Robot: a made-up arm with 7 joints. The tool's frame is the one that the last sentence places.
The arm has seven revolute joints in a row. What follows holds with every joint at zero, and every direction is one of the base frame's.
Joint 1 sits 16 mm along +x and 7 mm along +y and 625 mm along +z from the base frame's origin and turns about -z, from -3.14 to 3.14 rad.
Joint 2 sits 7 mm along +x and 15 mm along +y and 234 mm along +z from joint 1 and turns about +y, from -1.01 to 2.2 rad.
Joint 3 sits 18 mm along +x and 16 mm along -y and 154 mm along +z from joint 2 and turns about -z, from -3.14 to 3.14 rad.
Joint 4 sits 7 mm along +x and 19 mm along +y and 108 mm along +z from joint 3 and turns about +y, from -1.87 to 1.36 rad.
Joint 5 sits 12 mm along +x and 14 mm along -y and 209 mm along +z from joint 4 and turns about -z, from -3.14 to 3.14 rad.
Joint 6 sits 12 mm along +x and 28 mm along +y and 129 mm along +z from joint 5 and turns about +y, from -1.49 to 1.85 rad.
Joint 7 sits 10 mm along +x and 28 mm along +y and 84 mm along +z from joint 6 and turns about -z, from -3.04 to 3.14 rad.
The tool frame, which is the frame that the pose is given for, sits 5 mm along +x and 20 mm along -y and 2 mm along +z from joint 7; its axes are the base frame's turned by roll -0.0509, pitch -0.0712 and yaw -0.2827 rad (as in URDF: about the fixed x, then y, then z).
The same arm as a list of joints. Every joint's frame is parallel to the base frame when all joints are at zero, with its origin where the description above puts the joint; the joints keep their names.
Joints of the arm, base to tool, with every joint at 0 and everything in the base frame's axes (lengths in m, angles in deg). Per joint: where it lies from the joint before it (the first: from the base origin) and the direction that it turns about. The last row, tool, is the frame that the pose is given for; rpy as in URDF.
joint 1: axis -z offset 0.0160 0.0070 0.6250
joint 2: axis +y offset 0.0070 0.0150 0.2340
joint 3: axis -z offset 0.0180 -0.0160 0.1540
joint 4: axis +y offset 0.0070 0.0190 0.1080
joint 5: axis -z offset 0.0120 -0.0140 0.2090
joint 6: axis +y offset 0.0120 0.0280 0.1290
joint 7: axis -z offset 0.0100 0.0280 0.0840
tool: offset 0.0050 -0.0200 0.0020 rpy -2.92 -4.08 -16.20
Joint limits (deg, base to tool): -179.91..179.91 -57.87..126.05 -179.91..179.91 -107.14..77.92 -179.91..179.91 -85.37..106.00 -174.18..179.91

